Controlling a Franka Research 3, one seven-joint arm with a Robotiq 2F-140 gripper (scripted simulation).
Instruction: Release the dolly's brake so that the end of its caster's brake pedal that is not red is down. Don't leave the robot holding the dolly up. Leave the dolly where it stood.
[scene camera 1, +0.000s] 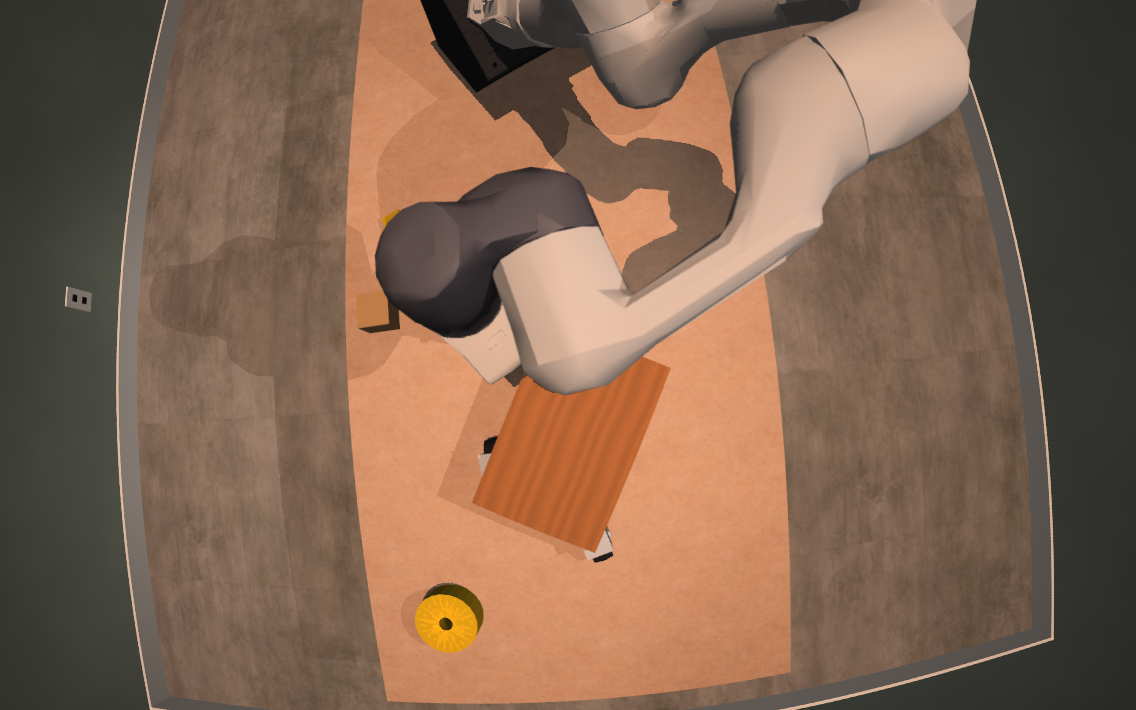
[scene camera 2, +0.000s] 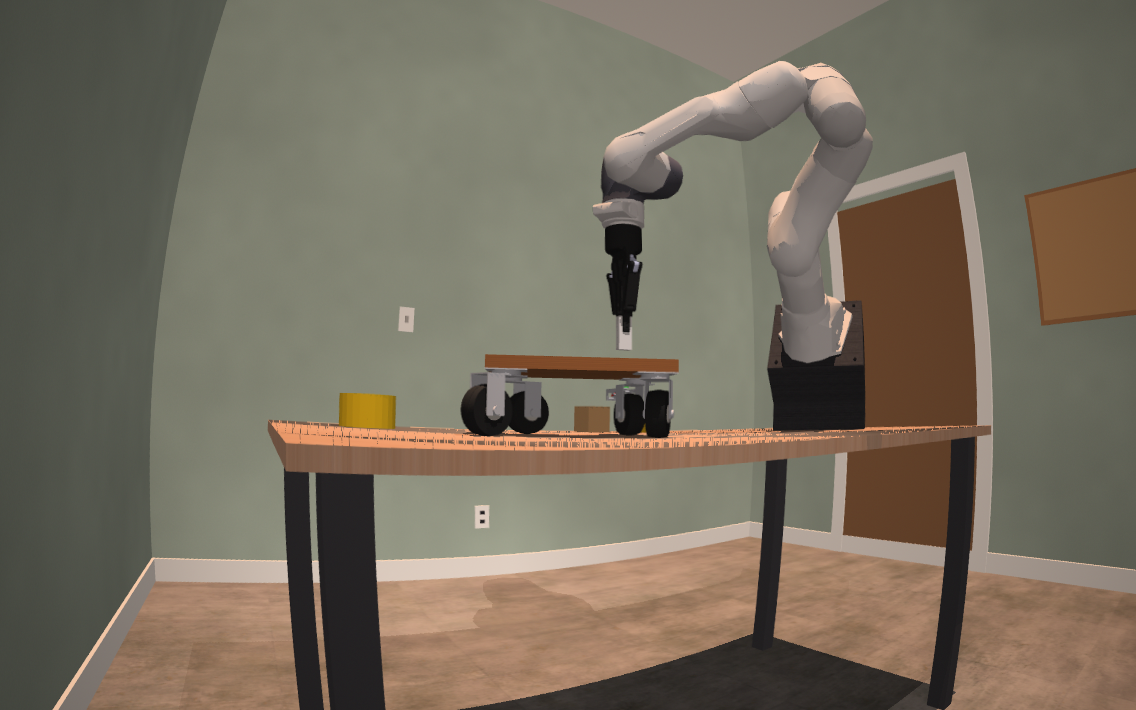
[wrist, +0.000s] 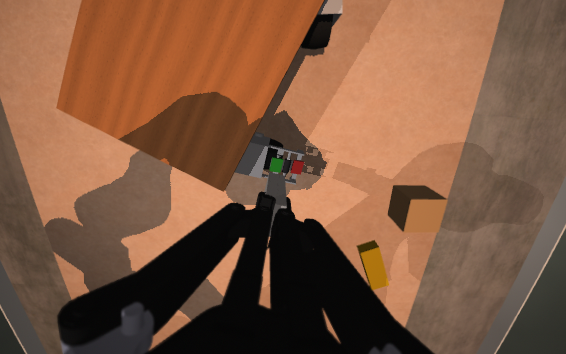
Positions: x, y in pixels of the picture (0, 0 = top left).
Labels:
My gripper (wrist: 273, 186): 0.22 m from the lens. A tan cube (wrist: 414, 208): 0.41 m from the lens.

